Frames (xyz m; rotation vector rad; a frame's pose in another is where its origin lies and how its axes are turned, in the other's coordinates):
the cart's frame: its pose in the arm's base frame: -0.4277 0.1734 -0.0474 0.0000 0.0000 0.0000
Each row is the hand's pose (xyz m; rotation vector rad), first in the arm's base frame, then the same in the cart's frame.
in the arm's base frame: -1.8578 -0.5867 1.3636 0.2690 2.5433 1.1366
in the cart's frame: -1.4301 -0.7601 1.4110 0.2690 2.5433 1.1366
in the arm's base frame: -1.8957 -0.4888 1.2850 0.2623 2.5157 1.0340
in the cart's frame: -1.4680 -0.6622 1.3324 0.2623 2.5157 1.0340
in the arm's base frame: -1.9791 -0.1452 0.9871 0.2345 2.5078 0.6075
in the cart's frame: -1.5514 -0.3186 1.0345 0.2345 2.5078 0.6075
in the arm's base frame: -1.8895 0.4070 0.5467 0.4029 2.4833 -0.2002
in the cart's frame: -1.4618 0.2336 0.5941 0.4029 2.4833 -0.2002
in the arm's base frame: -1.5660 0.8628 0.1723 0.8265 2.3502 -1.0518
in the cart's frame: -1.1383 0.6894 0.2197 0.8265 2.3502 -1.0518
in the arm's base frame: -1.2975 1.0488 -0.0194 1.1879 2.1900 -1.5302
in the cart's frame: -0.8698 0.8754 0.0280 1.1879 2.1900 -1.5302
